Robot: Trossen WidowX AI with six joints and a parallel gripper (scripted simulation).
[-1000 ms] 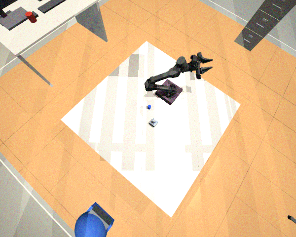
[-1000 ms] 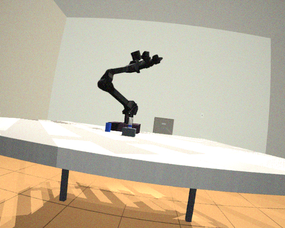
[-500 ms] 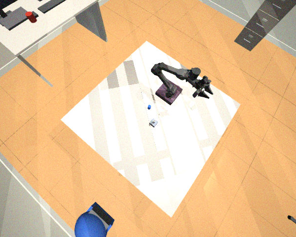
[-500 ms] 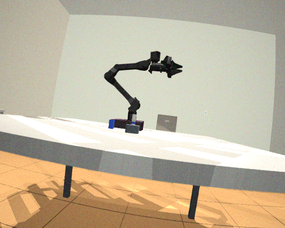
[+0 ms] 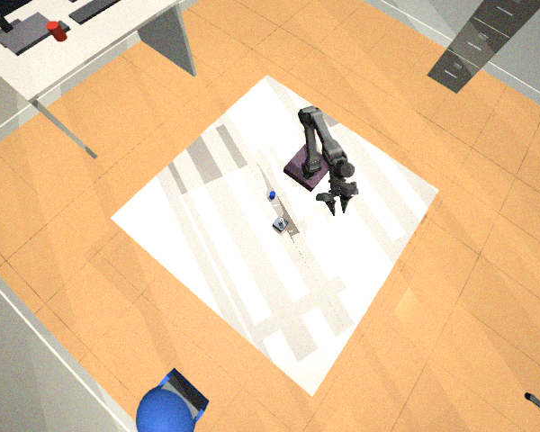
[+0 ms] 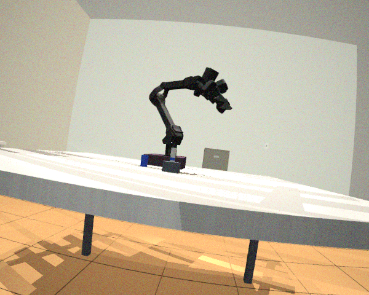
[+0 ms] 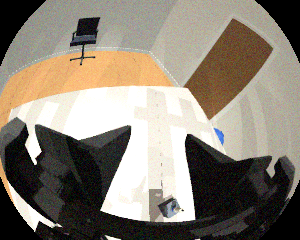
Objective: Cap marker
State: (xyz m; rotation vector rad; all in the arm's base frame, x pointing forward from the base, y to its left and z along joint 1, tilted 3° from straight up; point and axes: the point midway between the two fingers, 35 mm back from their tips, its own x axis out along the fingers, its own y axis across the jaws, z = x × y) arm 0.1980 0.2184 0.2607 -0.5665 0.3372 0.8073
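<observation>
Now: the blue cap 20 mm behind my gripper tip, 320 mm to the right of it and 280 mm below it. From my gripper tip the other things lie so: grey holder block 90 mm ahead, 200 mm to the right, 280 mm below.
</observation>
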